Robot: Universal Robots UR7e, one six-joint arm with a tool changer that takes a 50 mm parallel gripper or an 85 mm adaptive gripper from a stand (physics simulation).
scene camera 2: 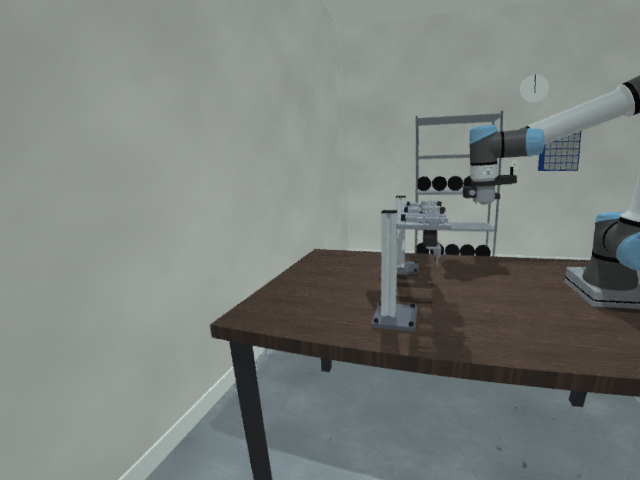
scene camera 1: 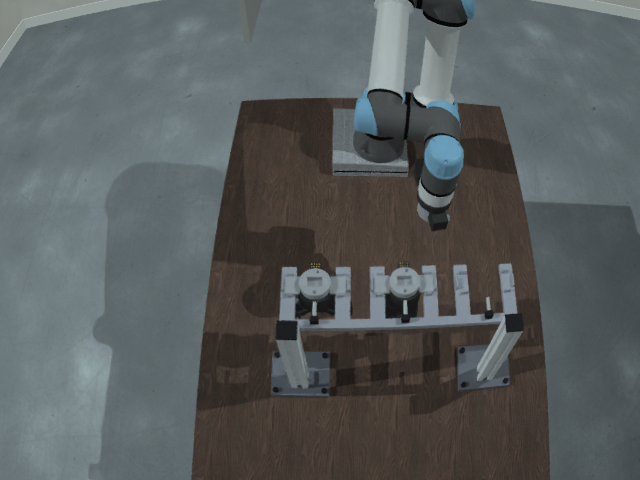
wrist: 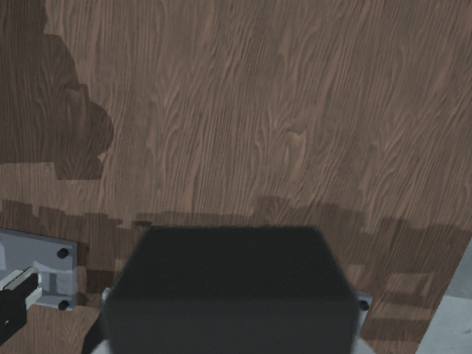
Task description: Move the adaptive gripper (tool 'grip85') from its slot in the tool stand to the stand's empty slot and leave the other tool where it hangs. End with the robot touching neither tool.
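Places are measured from the arm's base along level axes (x back, y up, z left), in millimetres.
Where they show: arm's base, origin of the base link: (scene camera 2: 609, 280) (scene camera 1: 378, 143).
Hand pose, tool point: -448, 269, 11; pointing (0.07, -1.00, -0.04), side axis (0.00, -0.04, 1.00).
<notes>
Each offset is from my tool point to the centre of the thing, as dx, dy, dz. "pt": to the spot under its first point. Level surfaces: height alone.
The adaptive gripper (scene camera 1: 314, 290), dark with broad spread fingers, hangs in the left slot in scene camera 1. The other tool @[-136, -124, -89] (scene camera 1: 404, 290), a narrower dark gripper, hangs in the middle slot. The right slot @[pt -207, -45, +22] (scene camera 1: 461, 302) is empty. The tool stand (scene camera 1: 361, 324) (scene camera 2: 388, 263) has two posts. In scene camera 2 the hanging tools overlap; a dark tool body @[pt -146, -125, -54] (scene camera 2: 430, 237) shows below the slots. The arm's tool changer (scene camera 2: 484, 196) is bare, with no gripper mounted. It is apart from both tools, on the robot's side of the stand and above slot height.
The stand's posts rise from base plates @[pt -201, -315, -295] (scene camera 1: 316, 373) (wrist: 45, 260) on the wooden table @[dy -327] (scene camera 1: 279, 206) (scene camera 2: 516, 330) (wrist: 225, 125). The robot base (scene camera 1: 343, 155) is across the table. A shelf rack (scene camera 2: 417, 139) stands beyond it. A black block (wrist: 230, 280) fills the wrist view's lower middle.
</notes>
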